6 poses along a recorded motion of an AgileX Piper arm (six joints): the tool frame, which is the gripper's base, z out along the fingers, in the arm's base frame.
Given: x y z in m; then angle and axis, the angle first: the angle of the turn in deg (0 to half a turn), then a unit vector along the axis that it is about.
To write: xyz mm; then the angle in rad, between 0 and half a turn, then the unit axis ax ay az. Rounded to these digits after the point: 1 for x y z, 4 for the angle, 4 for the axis.
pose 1, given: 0.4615, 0.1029, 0.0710, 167.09, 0.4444, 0.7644, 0.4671
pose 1, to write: 461.5, 102.9, 71.0, 2.9163, 0.4444, 0.7644, 0.4671
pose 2, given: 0.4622, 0.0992, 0.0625, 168.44, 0.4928, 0.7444, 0.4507
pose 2, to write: 462.2, 99.2, 62.5, 2.9398, 0.4928, 0.7444, 0.4507
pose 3, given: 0.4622, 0.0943, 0.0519, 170.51, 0.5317, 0.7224, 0.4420
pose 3, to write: 462.2, 94.3, 51.9, 2.9760, 0.5317, 0.7224, 0.4420
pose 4, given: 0.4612, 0.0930, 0.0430, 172.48, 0.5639, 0.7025, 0.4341
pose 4, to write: 461.2, 93.0, 43.0, 3.0103, 0.5639, 0.7025, 0.4341
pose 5, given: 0.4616, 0.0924, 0.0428, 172.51, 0.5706, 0.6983, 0.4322
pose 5, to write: 461.6, 92.4, 42.8, 3.0109, 0.5706, 0.6983, 0.4322
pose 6, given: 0.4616, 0.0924, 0.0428, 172.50, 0.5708, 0.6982, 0.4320
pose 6, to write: 461.6, 92.4, 42.8, 3.0107, 0.5708, 0.6982, 0.4320
